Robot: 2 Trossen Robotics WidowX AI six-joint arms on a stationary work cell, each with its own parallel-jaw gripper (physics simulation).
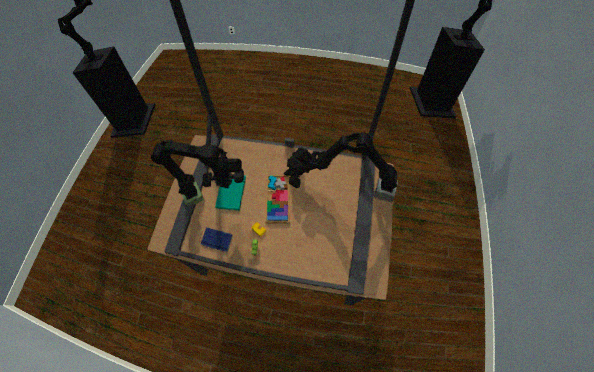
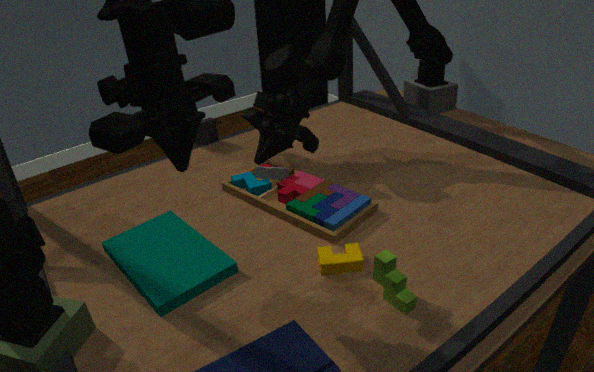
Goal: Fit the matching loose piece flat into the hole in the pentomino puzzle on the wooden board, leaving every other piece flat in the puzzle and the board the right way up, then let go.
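Seen in the pictures: left gripper, fingertip midpoint: [image 1: 284,174] [image 2: 256,163]; right gripper, fingertip midpoint: [image 1: 227,187] [image 2: 182,170]; left arm's base at its link origin: [image 1: 387,185] [image 2: 431,82]; right arm's base at its link origin: [image 1: 190,192] [image 2: 29,323].
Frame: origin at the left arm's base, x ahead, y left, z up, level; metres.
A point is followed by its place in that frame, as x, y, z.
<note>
The wooden puzzle board [image 1: 270,221] @[0.501, 0.366, -0.054] [image 2: 254,199] @[0.589, 0.213, -0.054] lies face up in mid-table. Its cyan piece [image 1: 272,183] @[0.572, 0.170, -0.045] [image 2: 251,183] @[0.579, 0.177, -0.042] and grey piece [image 1: 280,183] @[0.529, 0.162, -0.031] [image 2: 272,173] @[0.540, 0.187, -0.028] are at the far end; the grey one looks raised or tilted. Several coloured pieces fill the near part, and bare board shows between the cyan and crimson pieces. A yellow U-shaped piece [image 1: 258,229] @[0.539, 0.428, -0.049] [image 2: 341,259] @[0.546, 0.435, -0.049] lies loose. A lime stepped piece [image 1: 255,247] @[0.511, 0.521, -0.030] [image 2: 395,280] @[0.523, 0.527, -0.029] stands on edge beside it. My left gripper [image 1: 287,173] @[0.537, 0.094, -0.050] [image 2: 259,161] @[0.537, 0.094, -0.050] is shut and empty above the far end. My right gripper [image 2: 183,168] @[0.721, 0.331, 0.096] is shut and empty, above the table.
A teal slab [image 1: 230,195] @[0.754, 0.309, -0.051] [image 2: 169,260] @[0.764, 0.310, -0.051] lies left of the board. A navy block [image 1: 216,239] @[0.716, 0.552, -0.057] [image 2: 280,353] @[0.689, 0.536, -0.057] lies near the table's front left. Dark frame rails [image 1: 361,220] @[0.079, 0.210, -0.050] [image 2: 480,135] @[0.059, 0.236, -0.049] edge the work area.
</note>
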